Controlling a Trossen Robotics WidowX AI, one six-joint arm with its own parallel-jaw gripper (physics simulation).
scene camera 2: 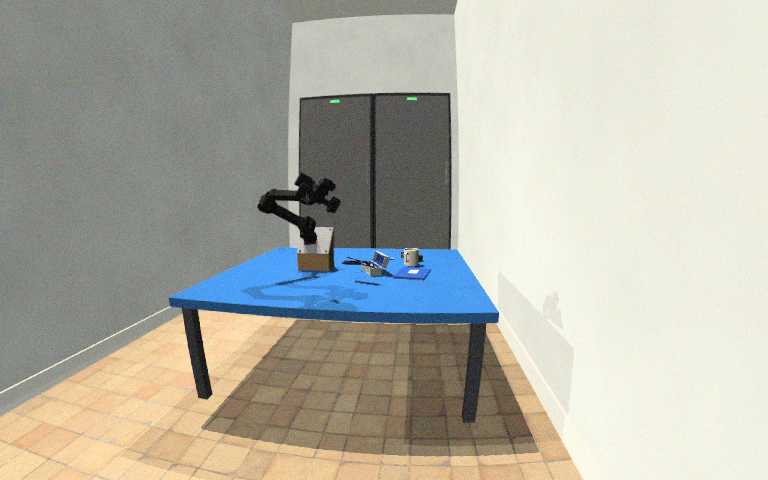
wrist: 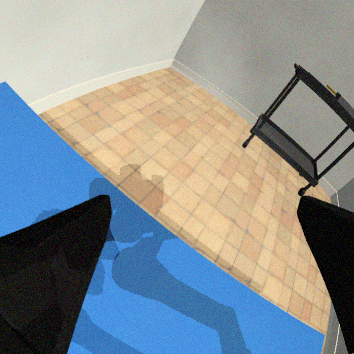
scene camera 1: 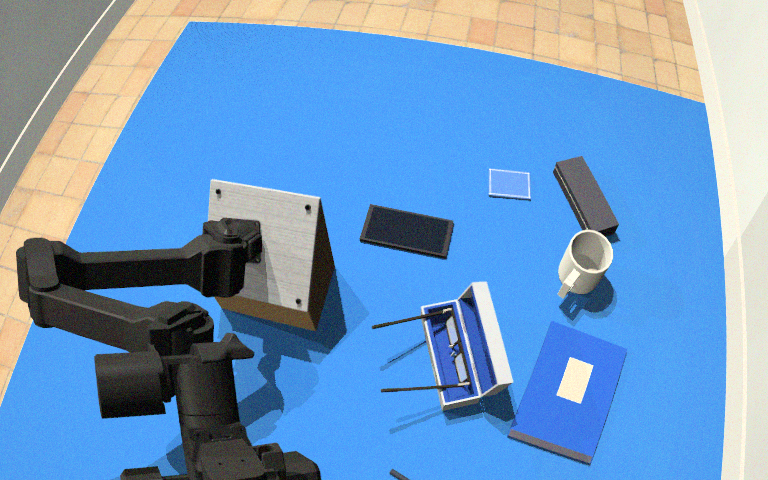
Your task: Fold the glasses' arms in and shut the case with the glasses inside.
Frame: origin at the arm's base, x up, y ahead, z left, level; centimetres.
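Where they show: gripper, between the fingertips: (scene camera 2: 319, 207) (wrist: 209, 205); arm's base, origin of its link: (scene camera 2: 310, 239) (scene camera 1: 240, 240).
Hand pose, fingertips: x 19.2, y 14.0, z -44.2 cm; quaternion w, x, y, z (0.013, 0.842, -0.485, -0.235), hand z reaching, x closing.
Note:
Things, the pixels of their centre, and the offset from my fingertips. "pt": a spot on its surface instead.
- dark-framed glasses, a spot on its surface: (scene camera 1: 461, 370) pt dx -32.6, dy +20.8, dz +33.4 cm
- white mug, middle of its body: (scene camera 1: 581, 267) (scene camera 2: 410, 256) dx -30.0, dy +39.3, dz +52.5 cm
- dark box, middle of its body: (scene camera 1: 585, 197) dx -33.0, dy +41.2, dz +68.7 cm
- blue book, middle of its body: (scene camera 1: 570, 391) (scene camera 2: 412, 273) dx -34.4, dy +39.5, dz +31.9 cm
- dark tablet, middle of its body: (scene camera 1: 407, 230) dx -34.4, dy +9.0, dz +57.8 cm
- small blue card, middle of its body: (scene camera 1: 509, 184) dx -34.5, dy +26.4, dz +70.4 cm
- dark pen, middle of its body: (scene camera 2: 368, 283) dx -34.3, dy +18.7, dz +13.0 cm
The glasses case (scene camera 1: 496, 335) (scene camera 2: 372, 271) lies open on the blue table, white outside and blue inside, its lid tilted up on the right side in scene camera 1. The dark-framed glasses (scene camera 1: 461, 370) rest in the case's tray. Both of their arms are unfolded: the upper arm (scene camera 1: 399, 321) and the lower arm (scene camera 1: 410, 388) stick out over the tray's left edge, roughly parallel. My gripper (wrist: 209, 205) is wide open and empty. It is raised high above the table, away from the case, and the wrist view shows table edge and floor between the fingers.
A white mug (scene camera 1: 590, 271) (scene camera 2: 413, 258) stands beyond the lid, near a dark box (scene camera 1: 586, 195). A blue book (scene camera 1: 535, 390) lies right of the case. A dark tablet (scene camera 1: 406, 230), a small blue card (scene camera 1: 509, 183) and a dark pen (scene camera 1: 399, 474) (scene camera 2: 367, 282) lie around.

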